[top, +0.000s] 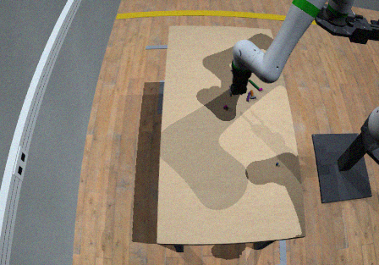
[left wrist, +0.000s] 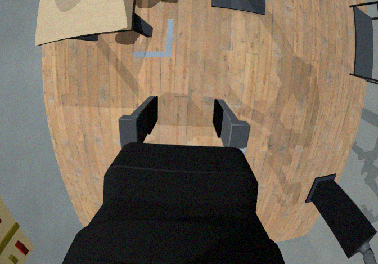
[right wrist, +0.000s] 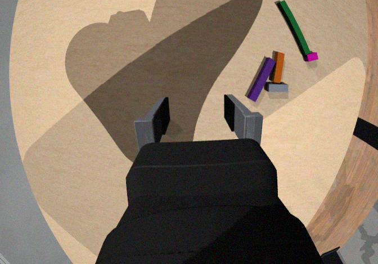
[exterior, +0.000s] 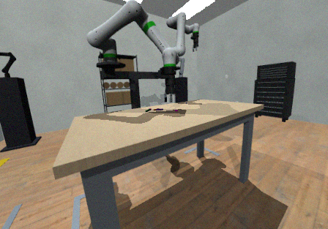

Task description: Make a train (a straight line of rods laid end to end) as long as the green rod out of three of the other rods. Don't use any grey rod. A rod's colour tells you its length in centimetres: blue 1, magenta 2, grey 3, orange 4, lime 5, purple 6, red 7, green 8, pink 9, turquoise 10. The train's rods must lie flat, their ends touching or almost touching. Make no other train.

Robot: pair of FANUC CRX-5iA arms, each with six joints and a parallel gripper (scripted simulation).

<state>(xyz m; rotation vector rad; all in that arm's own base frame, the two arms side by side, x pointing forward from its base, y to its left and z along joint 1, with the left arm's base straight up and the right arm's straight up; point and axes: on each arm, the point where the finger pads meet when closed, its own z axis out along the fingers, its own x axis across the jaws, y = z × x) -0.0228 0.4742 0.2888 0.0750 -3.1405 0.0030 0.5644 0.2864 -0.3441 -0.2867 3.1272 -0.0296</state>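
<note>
The green rod is 130 mm behind my right hand, 110 mm to the right of it and 80 mm below it. Round my right hand: orange rod 100 mm behind, 80 mm below, 50 mm to the right; then grey rod 110 mm behind, 80 mm below, 20 mm to the right; then purple rod 80 mm below, 80 mm behind, 30 mm to the right.
</note>
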